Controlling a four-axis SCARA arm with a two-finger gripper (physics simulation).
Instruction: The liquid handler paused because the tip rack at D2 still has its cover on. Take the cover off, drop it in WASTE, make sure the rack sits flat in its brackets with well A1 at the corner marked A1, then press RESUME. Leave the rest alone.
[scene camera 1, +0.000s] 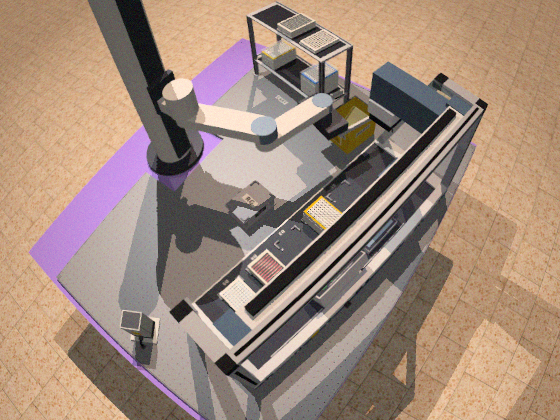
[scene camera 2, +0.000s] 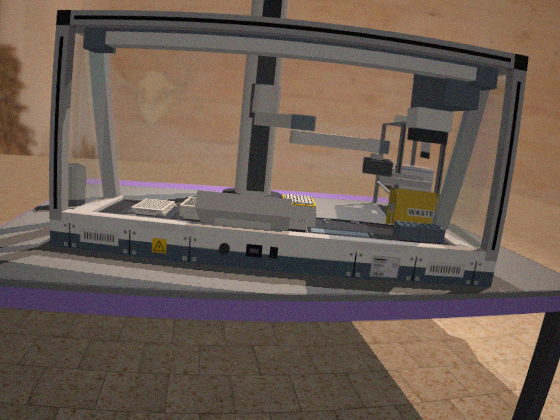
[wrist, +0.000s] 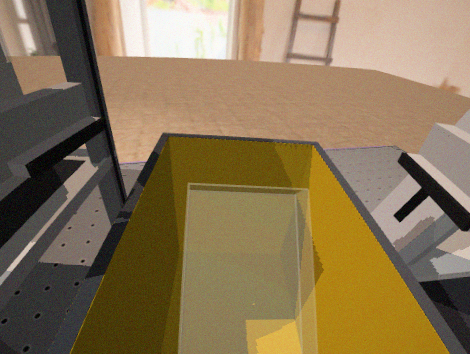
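Where they show: gripper, between the fingertips: (scene camera 1: 356, 103) (wrist: 253, 121); arm's base, origin of its link: (scene camera 1: 175, 150).
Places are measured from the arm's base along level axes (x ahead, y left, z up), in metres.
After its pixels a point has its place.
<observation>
The clear cover (wrist: 240, 260) @(y 0.467, x 0.574, z 0.074 m) (scene camera 1: 354, 117) @(y 0.480, x 0.558, z 0.083 m) lies inside the yellow WASTE bin (scene camera 1: 350, 145) @(y 0.364, x 0.606, z 0.058 m) (scene camera 2: 405, 200) (wrist: 240, 137) @(y 0.519, x 0.582, z 0.148 m). My gripper (scene camera 1: 334, 127) (scene camera 2: 377, 167) (wrist: 253, 121) @(y 0.463, x 0.568, z 0.183 m) is open and empty above the bin, its fingers spread wide to either side of the bin in the wrist view. The yellow-edged tip rack (scene camera 1: 322, 212) (scene camera 2: 300, 200) stands on the handler deck with its tip grid bare and no cover on it. Whether it sits fully flat in its brackets, and where its A1 corner is, I cannot tell. The RESUME label is not readable in any view.
A red-striped rack (scene camera 1: 267, 267) @(y -0.210, x 0.645, z 0.089 m) and a white plate (scene camera 1: 238, 294) @(y -0.332, x 0.621, z 0.078 m) stand on the deck. The handler's frame beam (scene camera 1: 360, 205) @(y -0.099, x 0.857, z 0.523 m) (scene camera 2: 290, 42) runs over it. A box marked RG (scene camera 1: 255, 192) @(y -0.003, x 0.437, z 0.063 m) stands behind. A shelf unit (scene camera 1: 349, 75) @(y 0.561, x 0.482, z 0.214 m) is beside the bin. A small grey device (scene camera 1: 137, 322) @(y -0.610, x 0.443, z 0.143 m) stands at the left.
</observation>
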